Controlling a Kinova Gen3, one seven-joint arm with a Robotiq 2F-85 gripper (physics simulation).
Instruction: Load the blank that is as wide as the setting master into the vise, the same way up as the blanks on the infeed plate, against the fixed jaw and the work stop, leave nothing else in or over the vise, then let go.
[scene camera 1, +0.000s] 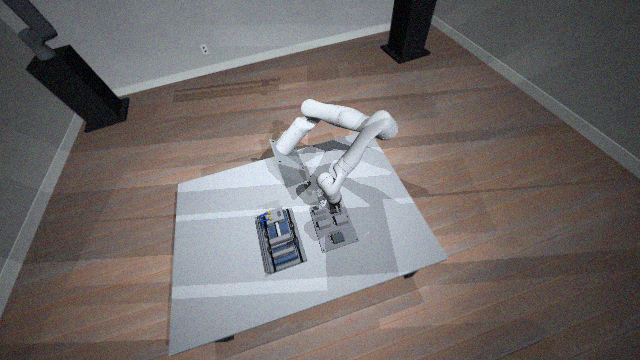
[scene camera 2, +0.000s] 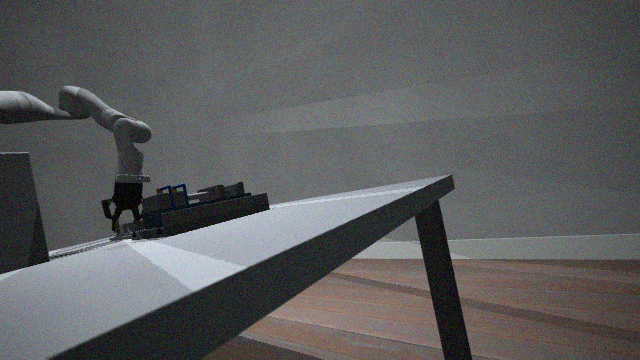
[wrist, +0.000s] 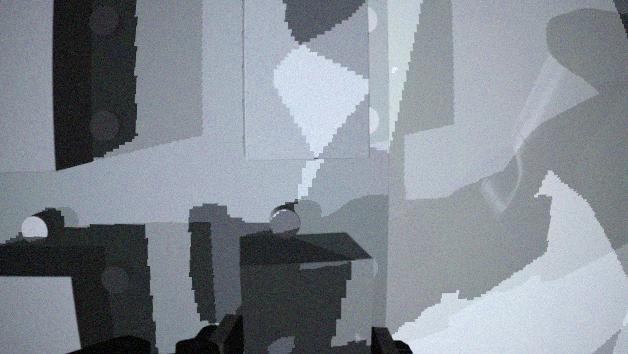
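Seen in the pictures: gripper, fingertip midpoint: (scene camera 2: 125, 232) (wrist: 304, 346); arm's base, link origin: (scene camera 1: 283, 149).
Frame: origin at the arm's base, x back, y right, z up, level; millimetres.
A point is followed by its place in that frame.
Observation:
My gripper (scene camera 1: 335, 207) @(z -162, x -364, y -166 mm) (scene camera 2: 128, 233) @(z -162, x -364, y -166 mm) (wrist: 306, 339) @(z -162, x -364, y -166 mm) points down over the infeed plate (scene camera 1: 351, 234) @(z -171, x -545, y -166 mm) (wrist: 220, 187) @(z -171, x -387, y -105 mm). Its fingers press on both sides of a grey blank (wrist: 295, 305) @(z -135, x -368, y -138 mm), at the bottom of the wrist view, beside a round pin. The blank appears to be at plate height. Other blanks on the plate show in the wrist view: one straight ahead (wrist: 307, 100) @(z -135, x -358, y -78 mm), one at the upper left (wrist: 25, 90) @(z -135, x -438, y -66 mm) and one at the lower left (wrist: 35, 312) @(z -135, x -447, y -131 mm). The vise (scene camera 1: 301, 249) @(z -160, x -522, y 94 mm) (scene camera 2: 215, 216) @(z -162, x -387, y 266 mm) stands beside the plate. Which block in it is the setting master is too small to tell.
Blue frames with yellow parts (scene camera 1: 265, 218) @(z -119, x -308, y 214 mm) (scene camera 2: 179, 195) stand up at one end of the vise. A dark-sided block (scene camera 1: 338, 237) @(z -146, x -542, y -96 mm) is at the far end of the infeed plate from the arm. An upright panel (scene camera 1: 290, 167) @(z -12, x -131, y -1 mm) (scene camera 2: 20, 205) @(z -57, x -104, y 58 mm) stands by the arm's base.

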